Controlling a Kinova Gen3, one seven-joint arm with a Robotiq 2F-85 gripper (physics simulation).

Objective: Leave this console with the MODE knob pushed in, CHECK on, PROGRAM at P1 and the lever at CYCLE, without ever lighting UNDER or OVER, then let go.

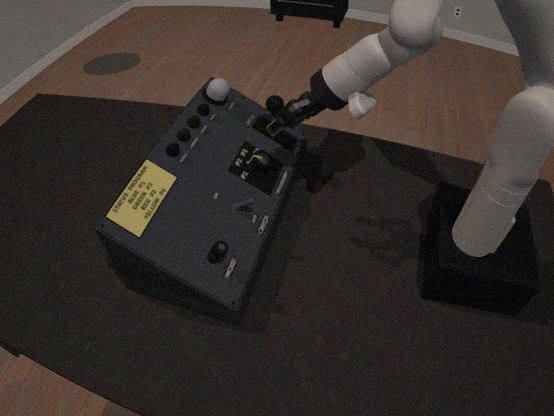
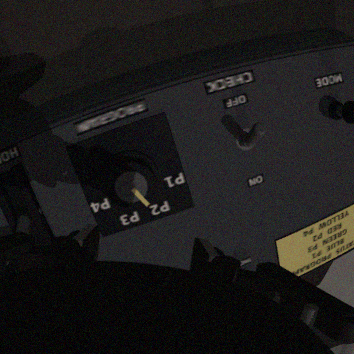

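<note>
The console (image 1: pixel 165 200) (image 2: pixel 225 200) stands on a dark mat. Its PROGRAM knob (image 1: pixel 260 159) (image 2: pixel 131 186) has a yellow pointer aimed nearest P2. The CHECK toggle (image 1: pixel 245 205) (image 2: pixel 233 127) leans toward OFF. The MODE knob (image 1: pixel 218 251) (image 2: pixel 345 111) stands at the near end; its depth is unclear. The lever's black ball (image 1: pixel 274 103) shows beside the gripper, above the slot's far part; its shaft is hidden. My gripper (image 1: pixel 281 120) (image 2: pixel 145 248) is open and empty, over the slot. The blue lamp (image 1: pixel 173 149), the green lamp (image 1: pixel 203 109) and two amber-brown lamps between them look dark.
A yellow status card (image 1: pixel 142 198) (image 2: pixel 315 240) lies on the panel. A white dome (image 1: pixel 218 90) sits at the console's far corner. The robot's black base (image 1: pixel 475 280) stands at the right. A black cabinet (image 1: pixel 310 11) is at the back.
</note>
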